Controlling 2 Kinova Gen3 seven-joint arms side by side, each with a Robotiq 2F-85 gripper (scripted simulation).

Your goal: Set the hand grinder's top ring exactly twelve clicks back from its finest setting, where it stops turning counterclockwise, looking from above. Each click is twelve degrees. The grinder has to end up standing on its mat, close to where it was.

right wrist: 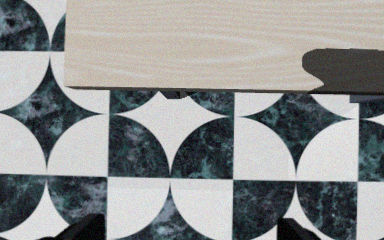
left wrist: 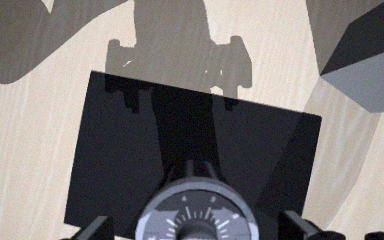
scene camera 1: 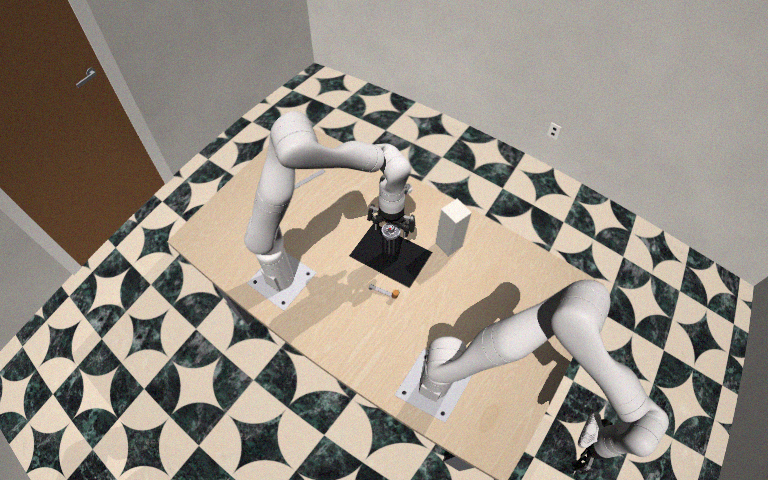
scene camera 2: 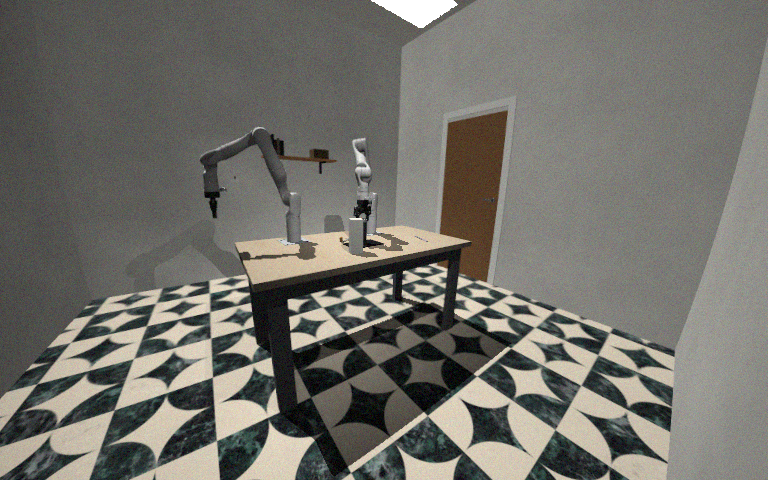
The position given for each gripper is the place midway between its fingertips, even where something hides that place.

In view: the left gripper (scene camera 1: 391,231), a tall pale box (scene camera 1: 454,219) and a black mat (scene camera 1: 412,257).
The black mat also shows in the left wrist view (left wrist: 131,131). The right wrist view does not show the tall pale box: it is out of frame. The right wrist view misses the black mat: it is out of frame.
